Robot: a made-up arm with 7 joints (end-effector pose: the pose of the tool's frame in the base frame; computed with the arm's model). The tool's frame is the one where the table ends.
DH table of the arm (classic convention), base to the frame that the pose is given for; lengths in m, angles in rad. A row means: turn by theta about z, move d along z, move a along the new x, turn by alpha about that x. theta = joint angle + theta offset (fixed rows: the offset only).
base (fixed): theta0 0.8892, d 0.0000, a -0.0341, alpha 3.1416
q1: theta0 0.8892, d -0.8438, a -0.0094, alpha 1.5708
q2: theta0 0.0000, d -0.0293, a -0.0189, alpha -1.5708
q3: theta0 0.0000, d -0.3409, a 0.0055, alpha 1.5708
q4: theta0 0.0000, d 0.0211, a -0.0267, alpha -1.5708
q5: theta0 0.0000, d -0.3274, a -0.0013, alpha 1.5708
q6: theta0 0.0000, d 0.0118, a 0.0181, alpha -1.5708
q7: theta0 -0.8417, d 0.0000, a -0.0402, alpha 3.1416
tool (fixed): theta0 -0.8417, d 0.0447, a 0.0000, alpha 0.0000
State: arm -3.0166 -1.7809 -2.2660 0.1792 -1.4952 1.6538 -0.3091
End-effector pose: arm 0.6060 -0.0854 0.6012 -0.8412 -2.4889 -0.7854
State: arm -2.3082 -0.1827 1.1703 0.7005 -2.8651 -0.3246 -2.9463
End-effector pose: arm 0.1922 0.0622 1.5218 -0.5237 0.8433 0.6682
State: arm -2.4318 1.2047 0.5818 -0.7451 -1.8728 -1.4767 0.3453
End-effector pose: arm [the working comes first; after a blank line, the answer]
Working (the frame after each row of the table, in the pose's form):
after base (fixed): -0.0215 -0.0265 0.0000 -2.8362 -1.3512 0.0000
after q1: -0.0143 -0.0326 0.8438 -0.6705 -1.8093 1.8093
after q2: 0.0099 -0.0148 0.8614 0.6832 1.8435 -0.4698
after q3: -0.2308 0.1960 0.9792 2.2867 1.3398 -1.4959
after q4: -0.2352 0.1623 0.9772 1.2693 2.1874 0.3921
after q5: -0.4341 0.1739 1.2370 -0.1550 1.2533 -1.7530
after q6: -0.4392 0.1653 1.2562 0.4677 -2.1439 0.9258
after q7: -0.4269 0.1795 1.2206 -1.1434 -0.6603 -1.9529

-0.4051 0.2125 1.2414 -0.9318 -1.2881 -2.6258
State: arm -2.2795 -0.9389 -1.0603 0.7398 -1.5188 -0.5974 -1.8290
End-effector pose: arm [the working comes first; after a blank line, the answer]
Working (the frame after each row of the table, in the pose's form):
after base (fixed): -0.0215 -0.0265 0.0000 -2.8362 -1.3512 0.0000
after q1: -0.0154 -0.0336 0.8438 -0.7860 -1.7092 1.7092
after q2: 0.0141 -0.0230 0.8285 -0.9378 -2.0393 -0.4757
after q3: 0.1885 -0.2338 1.0321 0.7172 -2.5989 1.0668
after q4: 0.2140 -0.2529 1.0201 0.1551 2.7560 1.1302
after q5: 0.1534 -0.4771 1.2509 -0.4488 1.4849 -0.7792
after q6: 0.1618 -0.4969 1.2482 -1.8800 2.2690 0.1009
after q7: 0.1376 -0.5279 1.2401 0.1154 -0.1781 0.9097

0.1330 -0.5358 1.2839 0.1720 -0.1115 0.0710
